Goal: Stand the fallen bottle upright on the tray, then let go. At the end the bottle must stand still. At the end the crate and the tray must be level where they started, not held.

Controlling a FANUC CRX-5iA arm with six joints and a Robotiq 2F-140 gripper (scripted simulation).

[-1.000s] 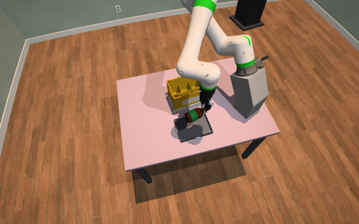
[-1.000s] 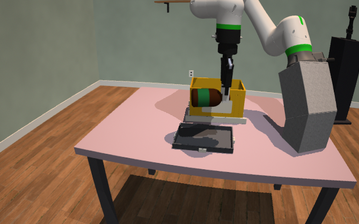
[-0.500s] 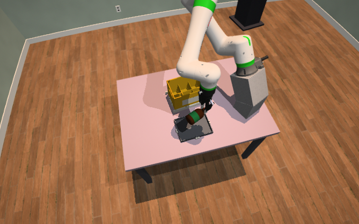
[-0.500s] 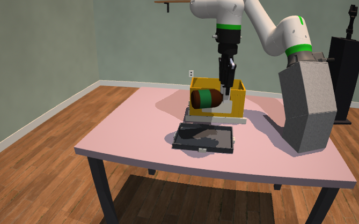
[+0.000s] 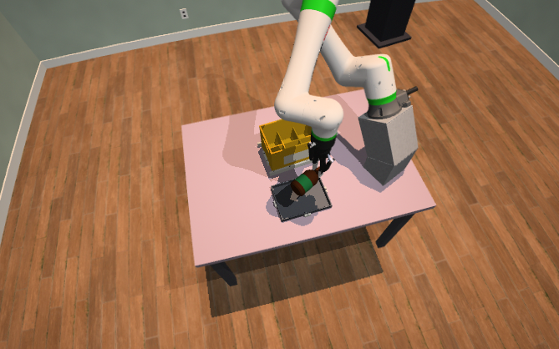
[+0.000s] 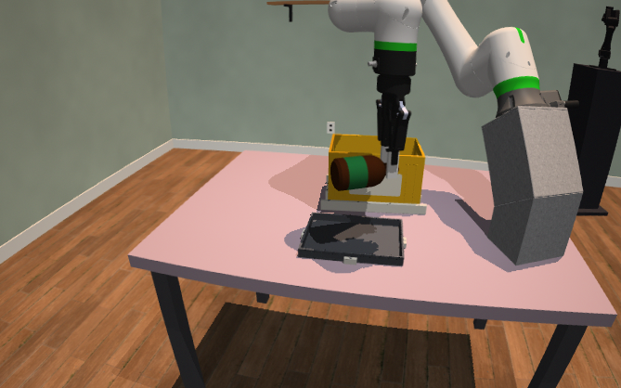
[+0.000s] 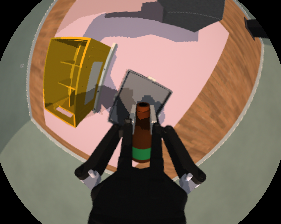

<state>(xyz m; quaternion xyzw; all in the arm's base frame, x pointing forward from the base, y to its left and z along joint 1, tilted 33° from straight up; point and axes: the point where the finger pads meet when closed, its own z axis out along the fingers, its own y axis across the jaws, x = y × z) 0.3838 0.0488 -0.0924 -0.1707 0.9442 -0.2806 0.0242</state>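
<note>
The bottle lies 5 cm ahead of my hand, 2 cm to the left of it and 2 cm below it. Also, from my hand: yellow crate 27 cm to the right, 14 cm below; then tray 7 cm ahead, 21 cm below.
</note>
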